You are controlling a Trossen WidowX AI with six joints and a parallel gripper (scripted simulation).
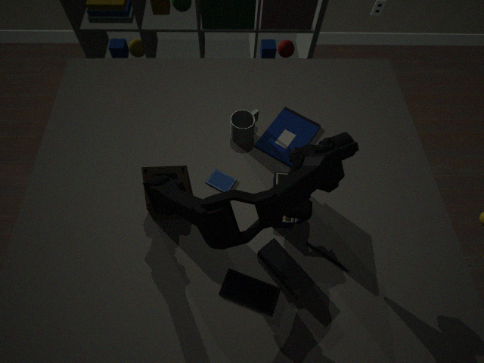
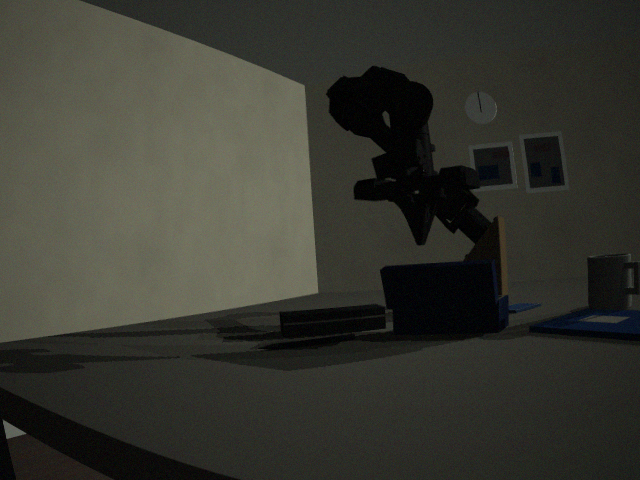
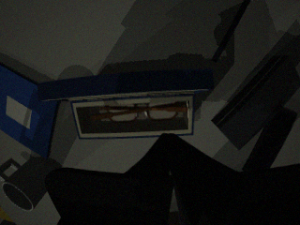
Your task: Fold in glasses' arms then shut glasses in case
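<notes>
The glasses case lid lies 90 mm below my hand, 40 mm ahead of it and 30 mm to the left of it. The rest, counted from my hand: long dark box (160 mm to the right, 140 mm below, 30 mm behind); blue glasses case (110 mm below, 40 mm to the left, 20 mm ahead); small blue card (190 mm behind, 160 mm below, 120 mm to the left).
</notes>
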